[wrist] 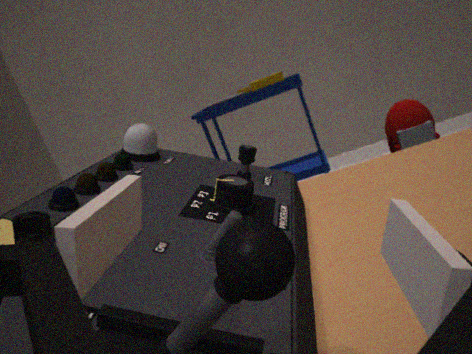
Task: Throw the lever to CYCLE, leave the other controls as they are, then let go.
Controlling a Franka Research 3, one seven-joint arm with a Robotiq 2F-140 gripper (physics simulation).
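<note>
A lever with a large black ball knob (255, 260) rises from a dark control panel (125, 280) in the lower middle of the wrist view; its grey rod runs down to the lower left. No CYCLE label can be read. My gripper (261, 214) is open and empty, with one pale finger pad left of the ball and the other to its right, over the tabletop. The ball shows between the pads; its depth relative to them is hard to tell. Behind it are a grey toggle (228, 226), a black rotary selector (236, 192) with a yellow pointer, and a small black knob (247, 154).
Blue, amber and green buttons (64, 198) (87, 183) (122, 161) and a white dome (141, 140) line the panel's left side. A black round part (34, 225) is at far left. A tan tabletop (375, 185), blue cart (250, 98) and red object (407, 117) lie beyond.
</note>
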